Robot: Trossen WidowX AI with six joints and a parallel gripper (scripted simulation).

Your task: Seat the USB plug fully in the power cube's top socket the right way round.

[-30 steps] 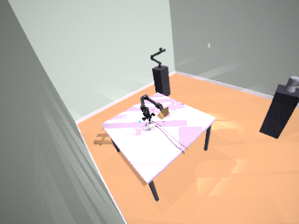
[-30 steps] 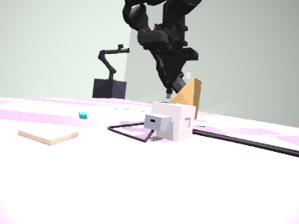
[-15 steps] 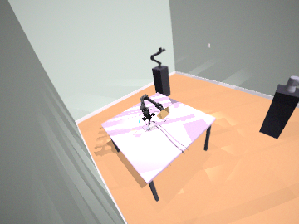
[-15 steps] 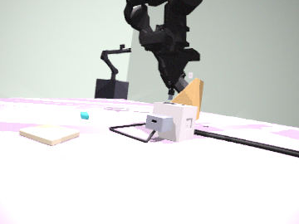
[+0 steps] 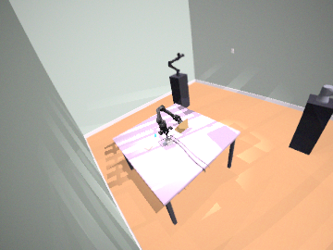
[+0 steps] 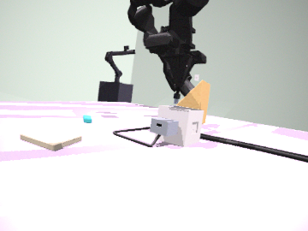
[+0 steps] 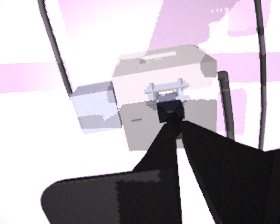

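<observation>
The dark USB plug is 20 mm below my gripper tip. From my gripper tip the other things lie so: flat tan slab 220 mm ahead, 140 mm to the right, 120 mm below; then small cyan block 20 mm ahead, 250 mm to the right, 110 mm below.
</observation>
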